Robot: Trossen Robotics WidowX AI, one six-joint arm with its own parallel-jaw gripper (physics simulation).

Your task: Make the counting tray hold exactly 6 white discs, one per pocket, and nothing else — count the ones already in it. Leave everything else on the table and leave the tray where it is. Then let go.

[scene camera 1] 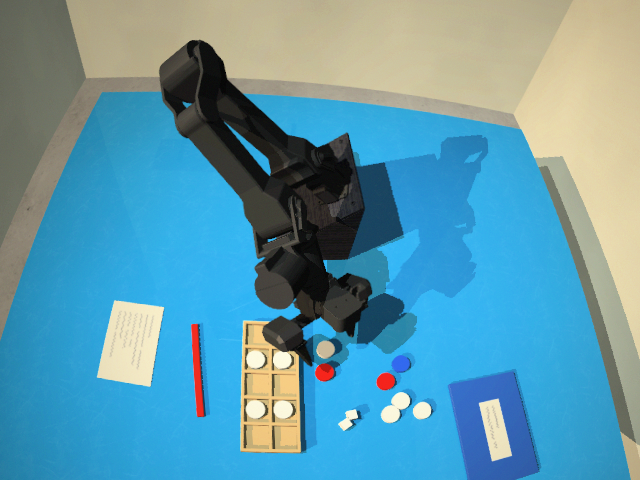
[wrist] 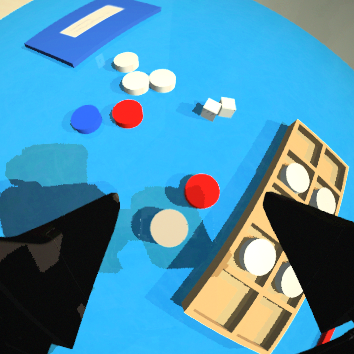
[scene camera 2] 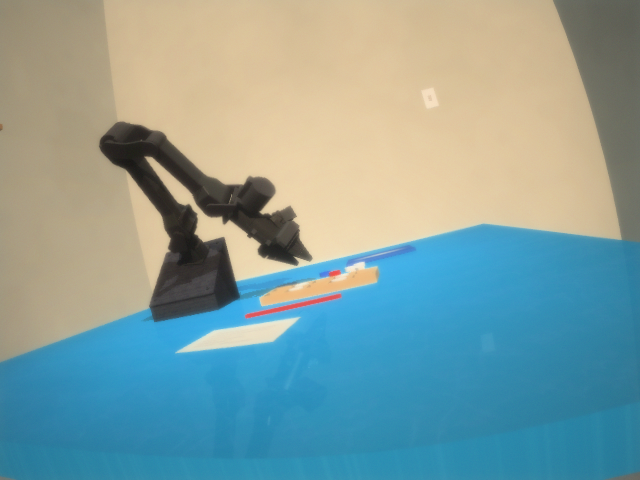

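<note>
The wooden counting tray (scene camera 1: 272, 384) (scene camera 2: 320, 290) (wrist: 215, 300) has two columns of pockets. White discs (scene camera 1: 255, 359) (scene camera 1: 282, 360) fill the second row from the arm, and white discs (scene camera 1: 255, 409) (scene camera 1: 283, 409) the fourth. The third and fifth rows are empty; a finger partly covers the first in scene camera 1. A loose white disc (scene camera 1: 325, 349) (wrist: 169, 228) lies shaded beside the tray. Three more white discs (scene camera 1: 400, 400) (scene camera 1: 390, 414) (scene camera 1: 422, 410) lie farther right. My gripper (scene camera 1: 330, 348) (scene camera 2: 303, 261) (wrist: 193, 199) is open and empty, above the loose disc's area, one finger over the tray edge.
A red disc (scene camera 1: 324, 372) (wrist: 202, 191) lies close to the loose white disc. Another red disc (scene camera 1: 385, 381), a blue disc (scene camera 1: 401, 363), two white cubes (scene camera 1: 352, 414) (scene camera 1: 345, 424) and a blue book (scene camera 1: 465, 413) lie right. A red stick (scene camera 1: 197, 369) and paper (scene camera 1: 130, 343) lie left.
</note>
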